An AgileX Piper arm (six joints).
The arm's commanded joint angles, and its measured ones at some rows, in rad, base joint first. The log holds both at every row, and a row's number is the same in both.
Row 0, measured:
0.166 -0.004 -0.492 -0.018 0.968 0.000
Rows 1 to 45, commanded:
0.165 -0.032 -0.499 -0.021 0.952 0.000
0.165 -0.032 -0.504 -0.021 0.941 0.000
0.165 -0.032 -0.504 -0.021 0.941 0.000
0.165 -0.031 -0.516 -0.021 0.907 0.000
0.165 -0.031 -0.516 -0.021 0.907 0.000
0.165 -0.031 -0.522 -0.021 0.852 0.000
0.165 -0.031 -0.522 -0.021 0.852 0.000
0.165 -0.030 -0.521 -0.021 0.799 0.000
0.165 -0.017 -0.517 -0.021 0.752 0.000
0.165 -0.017 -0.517 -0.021 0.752 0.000
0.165 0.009 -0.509 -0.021 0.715 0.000
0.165 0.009 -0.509 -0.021 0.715 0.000
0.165 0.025 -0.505 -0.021 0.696 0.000
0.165 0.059 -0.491 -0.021 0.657 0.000
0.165 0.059 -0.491 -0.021 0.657 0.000
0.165 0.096 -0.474 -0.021 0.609 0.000
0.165 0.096 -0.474 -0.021 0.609 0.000
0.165 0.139 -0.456 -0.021 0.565 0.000
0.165 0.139 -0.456 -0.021 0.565 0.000
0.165 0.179 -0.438 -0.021 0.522 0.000
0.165 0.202 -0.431 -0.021 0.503 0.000
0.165 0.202 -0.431 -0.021 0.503 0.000
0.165 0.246 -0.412 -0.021 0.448 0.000
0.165 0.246 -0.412 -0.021 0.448 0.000
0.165 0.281 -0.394 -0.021 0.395 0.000
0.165 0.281 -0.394 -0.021 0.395 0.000
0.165 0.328 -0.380 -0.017 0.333 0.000
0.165 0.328 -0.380 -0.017 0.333 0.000
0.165 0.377 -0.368 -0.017 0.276 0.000
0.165 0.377 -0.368 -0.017 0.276 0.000
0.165 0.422 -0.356 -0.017 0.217 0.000
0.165 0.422 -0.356 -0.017 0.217 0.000
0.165 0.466 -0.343 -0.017 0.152 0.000
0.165 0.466 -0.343 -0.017 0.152 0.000
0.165 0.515 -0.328 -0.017 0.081 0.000
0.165 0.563 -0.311 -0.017 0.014 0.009
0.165 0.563 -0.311 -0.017 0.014 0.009
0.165 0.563 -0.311 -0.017 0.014 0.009
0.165 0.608 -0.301 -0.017 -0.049 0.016
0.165 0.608 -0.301 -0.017 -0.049 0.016
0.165 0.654 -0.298 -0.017 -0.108 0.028
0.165 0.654 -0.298 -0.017 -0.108 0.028
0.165 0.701 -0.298 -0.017 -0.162 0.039
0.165 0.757 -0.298 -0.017 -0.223 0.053
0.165 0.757 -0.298 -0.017 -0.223 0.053
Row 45, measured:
0.166 0.696 -0.300 -0.018 -0.121 0.029
